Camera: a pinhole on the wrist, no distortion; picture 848 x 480 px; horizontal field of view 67.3 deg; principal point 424.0 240.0 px. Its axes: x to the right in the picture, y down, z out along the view. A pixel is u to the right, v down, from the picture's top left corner.
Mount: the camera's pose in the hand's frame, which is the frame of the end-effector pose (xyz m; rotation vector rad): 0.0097 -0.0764 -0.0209 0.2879 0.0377 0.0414
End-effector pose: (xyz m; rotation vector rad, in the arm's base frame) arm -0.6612 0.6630 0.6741 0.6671 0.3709 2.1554
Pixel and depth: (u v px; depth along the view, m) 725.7 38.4 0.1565
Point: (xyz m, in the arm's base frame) -0.5394 0.8405 0.7187
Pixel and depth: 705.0 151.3 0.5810
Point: -0.3267 1.0992 1.0384
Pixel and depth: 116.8 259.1 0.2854
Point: -0.3534 0.6753 0.7735
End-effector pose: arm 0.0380 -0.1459 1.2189 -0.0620 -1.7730 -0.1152
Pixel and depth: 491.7 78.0 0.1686
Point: -0.1112 -0.2956 1.2217
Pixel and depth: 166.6 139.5 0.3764
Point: -0.2816 -0.3518 1.0212
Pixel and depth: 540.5 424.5 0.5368
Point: -0.5158 -0.1630 1.2311
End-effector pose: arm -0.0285 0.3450 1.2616 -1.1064 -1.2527 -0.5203
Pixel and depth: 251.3 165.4 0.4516
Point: -0.4636 0.5619 1.2440
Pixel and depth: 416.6 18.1 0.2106
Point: -0.2706 0.4015 1.3438
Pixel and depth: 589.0 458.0 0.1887
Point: -0.1492 0.4868 1.3324
